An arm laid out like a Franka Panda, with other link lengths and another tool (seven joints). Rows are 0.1 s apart.
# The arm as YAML. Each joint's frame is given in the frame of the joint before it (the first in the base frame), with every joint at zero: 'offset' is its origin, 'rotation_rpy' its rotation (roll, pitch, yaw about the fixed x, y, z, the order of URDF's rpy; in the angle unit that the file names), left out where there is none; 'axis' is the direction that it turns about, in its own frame. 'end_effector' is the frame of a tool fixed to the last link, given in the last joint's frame.
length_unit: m
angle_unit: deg
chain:
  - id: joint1
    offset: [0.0, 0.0, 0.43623]
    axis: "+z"
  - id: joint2
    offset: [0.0, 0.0, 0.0]
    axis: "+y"
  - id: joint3
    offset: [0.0, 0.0, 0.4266]
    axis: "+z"
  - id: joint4
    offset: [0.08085, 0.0, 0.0]
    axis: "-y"
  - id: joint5
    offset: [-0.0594, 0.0, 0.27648]
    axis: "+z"
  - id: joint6
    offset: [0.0, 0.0, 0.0]
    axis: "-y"
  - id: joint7
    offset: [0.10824, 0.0, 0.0]
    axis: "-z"
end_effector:
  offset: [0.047, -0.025, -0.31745]
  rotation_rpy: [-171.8, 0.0, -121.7]
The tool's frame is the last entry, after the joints.
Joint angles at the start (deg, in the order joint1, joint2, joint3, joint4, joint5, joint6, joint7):
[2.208 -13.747 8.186 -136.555 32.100 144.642 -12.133]
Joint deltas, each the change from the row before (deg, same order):
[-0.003 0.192 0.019 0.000 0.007 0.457 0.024]
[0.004 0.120 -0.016 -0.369 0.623 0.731 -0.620]
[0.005 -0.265 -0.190 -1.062 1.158 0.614 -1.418]
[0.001 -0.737 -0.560 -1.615 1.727 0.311 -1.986]
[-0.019 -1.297 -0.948 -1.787 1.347 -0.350 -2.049]
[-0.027 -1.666 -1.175 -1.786 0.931 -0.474 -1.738]
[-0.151 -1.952 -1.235 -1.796 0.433 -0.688 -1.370]
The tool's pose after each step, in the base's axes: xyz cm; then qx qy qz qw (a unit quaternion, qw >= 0). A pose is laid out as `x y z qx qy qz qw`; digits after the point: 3 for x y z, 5 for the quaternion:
49.903 10.788 53.327 -0.44847 0.84693 0.00407 0.28560
50.031 10.646 53.210 -0.44716 0.84670 0.00339 0.28834
49.704 10.375 52.792 -0.44738 0.84604 0.00464 0.28992
48.934 9.856 52.204 -0.44600 0.84629 0.00864 0.29120
47.775 9.152 51.694 -0.44595 0.84618 0.01284 0.29145
46.525 8.292 51.418 -0.44467 0.84622 0.01541 0.29316
45.139 7.361 51.229 -0.44303 0.84653 0.01697 0.29467

